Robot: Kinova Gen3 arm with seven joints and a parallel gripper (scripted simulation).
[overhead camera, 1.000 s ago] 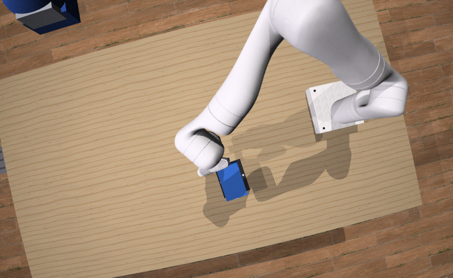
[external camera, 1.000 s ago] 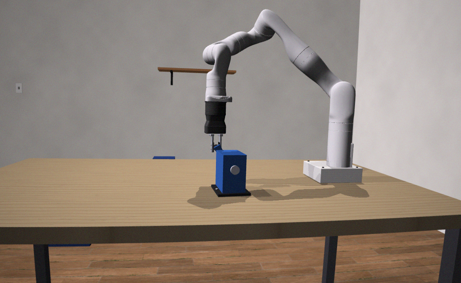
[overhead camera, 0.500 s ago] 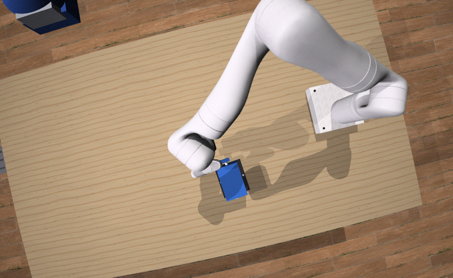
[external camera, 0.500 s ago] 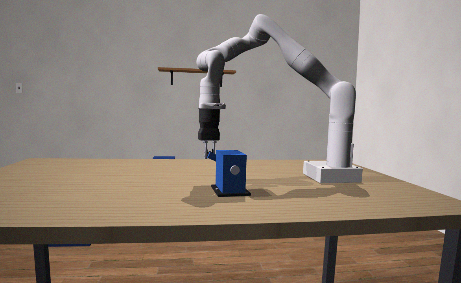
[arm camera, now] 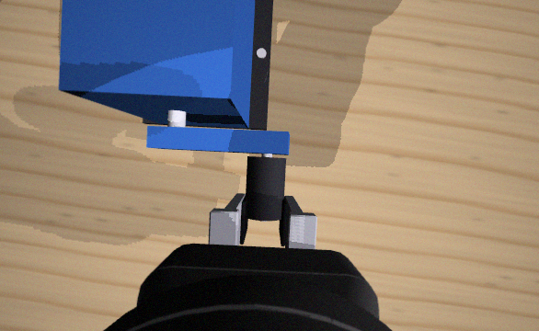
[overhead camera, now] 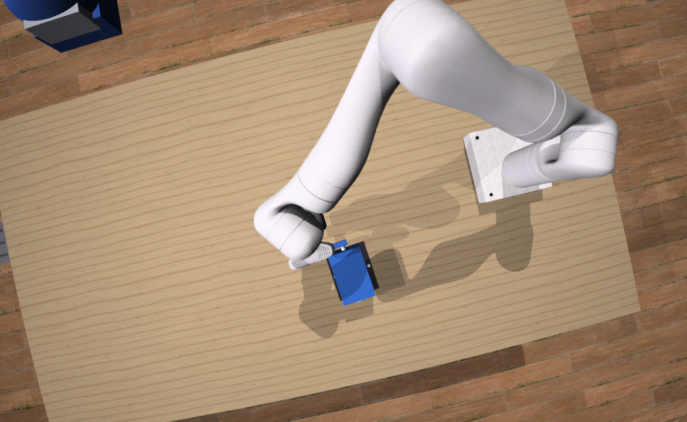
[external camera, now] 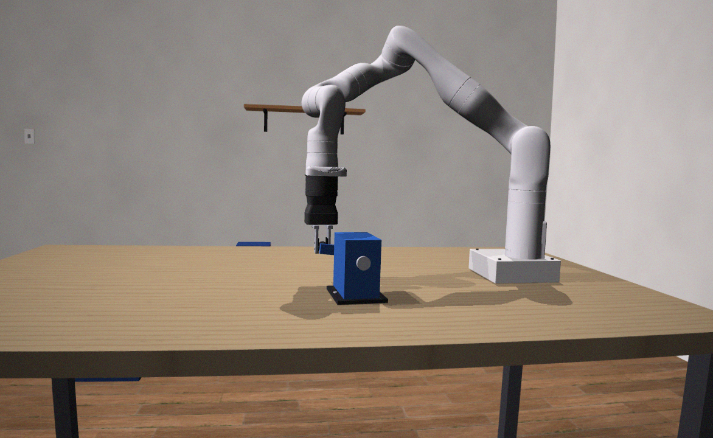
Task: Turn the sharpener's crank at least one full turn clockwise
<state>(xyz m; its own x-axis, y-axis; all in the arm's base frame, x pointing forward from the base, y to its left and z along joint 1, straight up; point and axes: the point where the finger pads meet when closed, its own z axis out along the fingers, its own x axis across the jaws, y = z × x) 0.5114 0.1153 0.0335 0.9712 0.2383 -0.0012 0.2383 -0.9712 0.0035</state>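
My hand is 2 cm to the right of the black handle. The rest, counted from my hand: crank (2 cm to the left, 1 cm behind).
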